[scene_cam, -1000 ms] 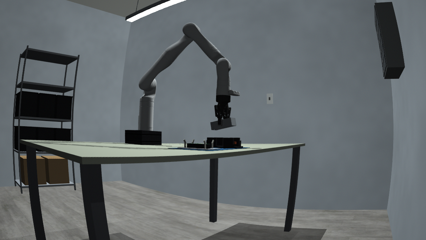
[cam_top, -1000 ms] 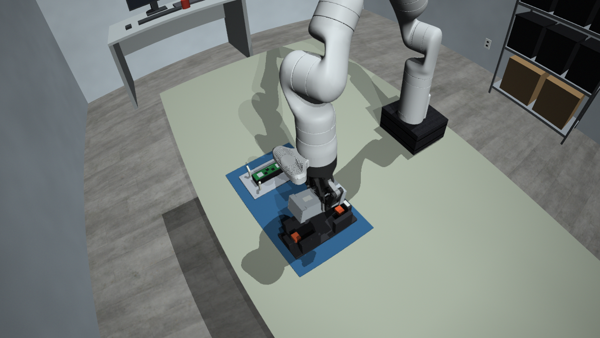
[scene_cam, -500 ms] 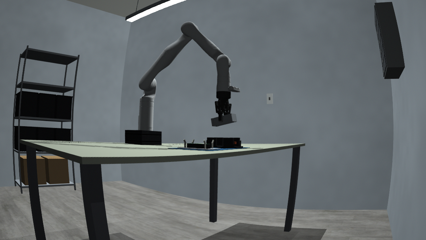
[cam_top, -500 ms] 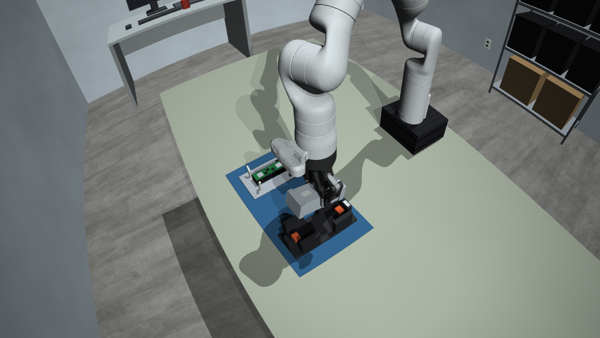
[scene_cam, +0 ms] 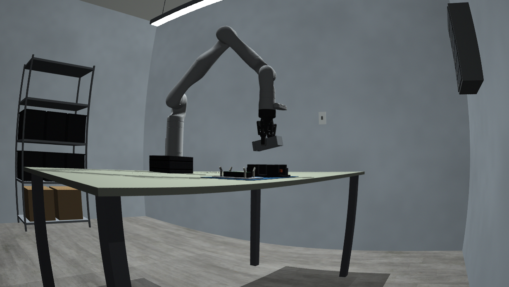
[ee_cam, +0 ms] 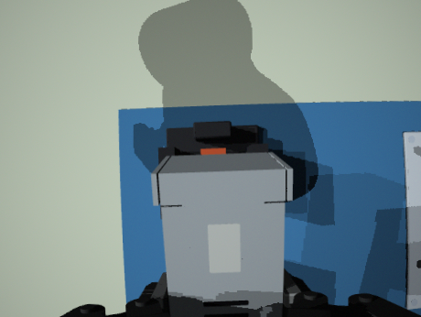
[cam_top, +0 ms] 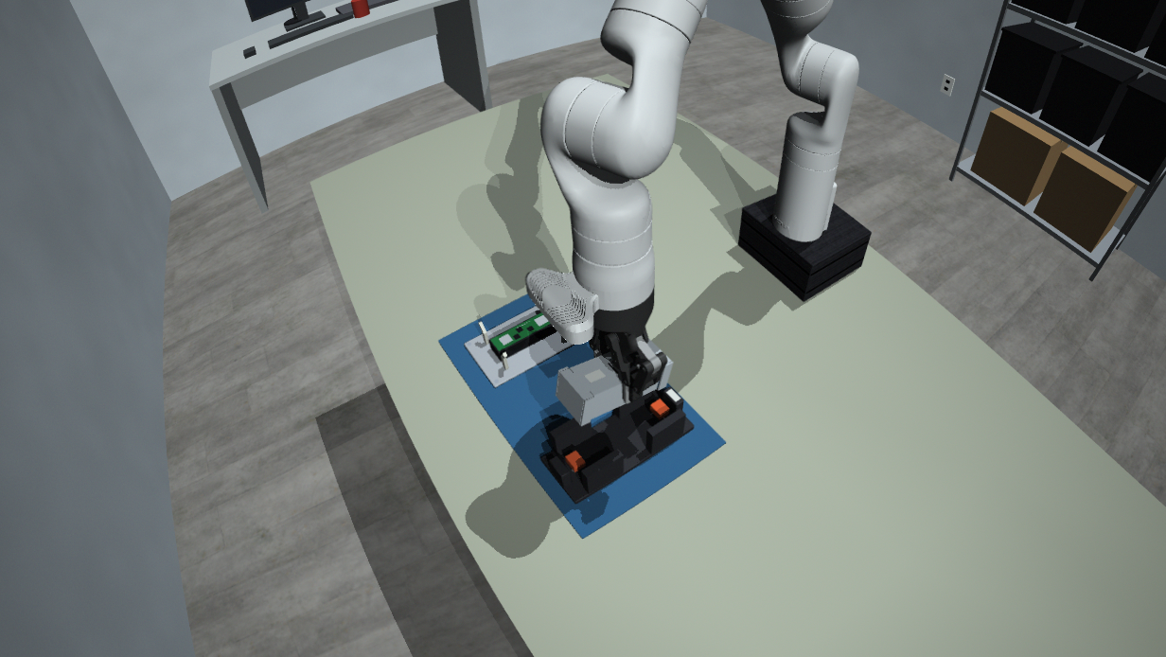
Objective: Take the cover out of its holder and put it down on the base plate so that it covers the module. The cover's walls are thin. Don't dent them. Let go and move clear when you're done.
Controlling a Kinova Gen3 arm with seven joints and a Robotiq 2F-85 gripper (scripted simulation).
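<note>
The cover is 10 mm below my hand.
</note>
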